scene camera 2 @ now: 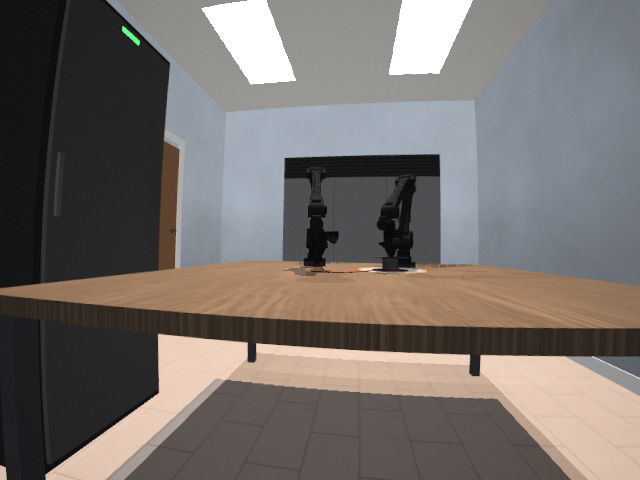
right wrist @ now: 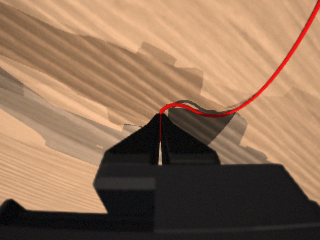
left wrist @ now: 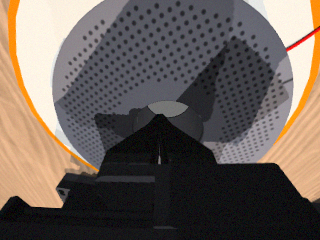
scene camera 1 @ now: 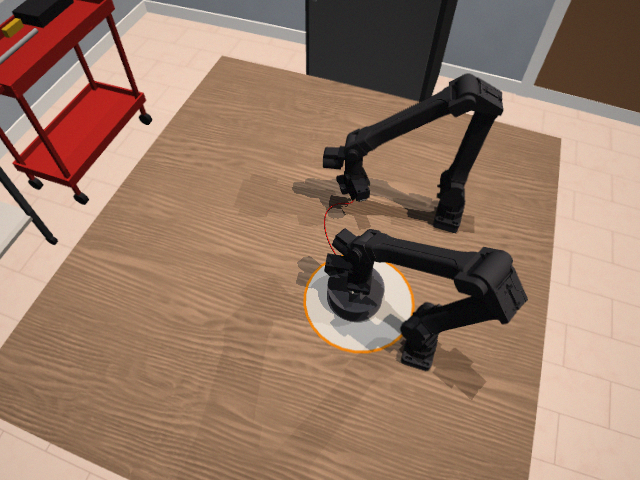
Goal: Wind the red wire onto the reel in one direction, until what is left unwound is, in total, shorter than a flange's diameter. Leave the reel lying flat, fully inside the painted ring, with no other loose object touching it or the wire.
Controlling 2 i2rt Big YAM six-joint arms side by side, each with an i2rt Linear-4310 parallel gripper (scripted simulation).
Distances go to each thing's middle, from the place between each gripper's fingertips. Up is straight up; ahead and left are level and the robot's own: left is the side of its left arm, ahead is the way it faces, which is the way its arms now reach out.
Scene:
The dark grey reel (scene camera 1: 337,285) is 2 cm below my left hand, 1 cm to the right of it and 1 cm ahead of it.
Right now my right hand is 350 mm to the right of the dark grey reel, 110 mm past it and 10 mm above it.

